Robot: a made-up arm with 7 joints. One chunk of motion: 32 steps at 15 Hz.
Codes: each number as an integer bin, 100 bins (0 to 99) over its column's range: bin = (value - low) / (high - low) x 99, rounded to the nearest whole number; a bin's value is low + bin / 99 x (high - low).
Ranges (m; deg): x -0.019..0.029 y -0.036..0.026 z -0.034..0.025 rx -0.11..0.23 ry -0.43..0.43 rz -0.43..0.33
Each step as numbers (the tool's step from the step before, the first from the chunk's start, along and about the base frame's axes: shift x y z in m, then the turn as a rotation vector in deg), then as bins.
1 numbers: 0.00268 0.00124 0.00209 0.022 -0.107 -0.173
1 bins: 45 59 61 38 37 33
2 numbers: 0.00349 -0.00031 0.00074 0.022 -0.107 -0.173
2 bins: 46 57 58 38 37 33
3 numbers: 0.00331 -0.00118 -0.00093 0.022 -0.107 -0.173
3 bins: 46 56 55 38 37 33
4 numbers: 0.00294 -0.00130 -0.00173 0.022 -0.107 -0.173
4 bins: 45 55 54 38 37 33
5 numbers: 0.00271 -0.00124 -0.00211 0.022 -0.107 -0.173
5 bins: 45 56 54 38 37 33
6 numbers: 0.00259 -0.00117 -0.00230 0.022 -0.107 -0.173
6 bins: 45 56 53 38 37 33
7 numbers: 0.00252 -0.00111 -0.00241 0.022 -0.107 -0.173
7 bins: 44 56 53 38 37 33
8 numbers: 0.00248 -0.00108 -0.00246 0.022 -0.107 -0.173
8 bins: 44 56 53 38 37 33
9 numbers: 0.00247 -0.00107 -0.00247 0.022 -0.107 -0.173
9 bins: 44 56 53 38 37 33
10 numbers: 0.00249 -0.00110 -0.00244 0.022 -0.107 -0.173
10 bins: 44 56 53 38 37 33
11 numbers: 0.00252 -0.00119 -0.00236 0.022 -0.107 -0.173
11 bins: 44 56 53 38 37 33
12 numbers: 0.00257 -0.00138 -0.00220 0.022 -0.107 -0.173
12 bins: 44 55 53 38 37 33
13 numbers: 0.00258 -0.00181 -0.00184 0.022 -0.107 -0.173
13 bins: 45 55 54 38 37 33
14 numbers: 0.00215 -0.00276 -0.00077 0.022 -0.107 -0.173
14 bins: 44 53 56 38 37 33
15 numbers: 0.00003 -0.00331 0.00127 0.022 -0.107 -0.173
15 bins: 39 52 59 38 37 33
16 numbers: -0.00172 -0.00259 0.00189 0.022 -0.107 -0.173
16 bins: 36 53 60 38 37 33
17 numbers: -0.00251 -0.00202 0.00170 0.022 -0.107 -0.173
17 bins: 34 54 60 38 37 33
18 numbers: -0.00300 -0.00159 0.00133 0.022 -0.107 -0.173
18 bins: 33 55 59 38 37 33
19 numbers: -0.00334 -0.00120 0.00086 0.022 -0.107 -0.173
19 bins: 32 56 58 38 37 33
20 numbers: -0.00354 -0.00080 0.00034 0.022 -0.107 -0.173
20 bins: 32 56 58 38 37 33
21 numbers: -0.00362 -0.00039 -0.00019 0.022 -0.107 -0.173
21 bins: 32 57 57 38 37 33
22 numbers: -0.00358 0.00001 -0.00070 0.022 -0.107 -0.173
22 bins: 32 57 56 38 37 33
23 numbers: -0.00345 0.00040 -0.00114 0.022 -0.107 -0.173
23 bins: 32 58 55 38 37 33
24 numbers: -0.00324 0.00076 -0.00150 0.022 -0.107 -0.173
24 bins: 33 59 55 38 37 33
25 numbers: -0.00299 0.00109 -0.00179 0.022 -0.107 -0.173
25 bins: 33 59 54 38 37 33
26 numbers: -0.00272 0.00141 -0.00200 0.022 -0.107 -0.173
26 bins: 34 60 54 38 37 33
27 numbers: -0.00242 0.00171 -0.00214 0.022 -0.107 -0.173
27 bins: 34 60 53 38 37 33
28 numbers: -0.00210 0.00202 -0.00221 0.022 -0.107 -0.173
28 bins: 35 61 53 38 37 33
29 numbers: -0.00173 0.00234 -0.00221 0.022 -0.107 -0.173
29 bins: 36 61 53 38 37 33
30 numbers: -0.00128 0.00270 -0.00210 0.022 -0.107 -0.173
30 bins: 37 62 54 38 37 33
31 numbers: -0.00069 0.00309 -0.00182 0.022 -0.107 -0.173
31 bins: 38 62 54 38 37 33
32 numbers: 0.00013 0.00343 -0.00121 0.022 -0.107 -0.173
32 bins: 39 63 55 38 37 33
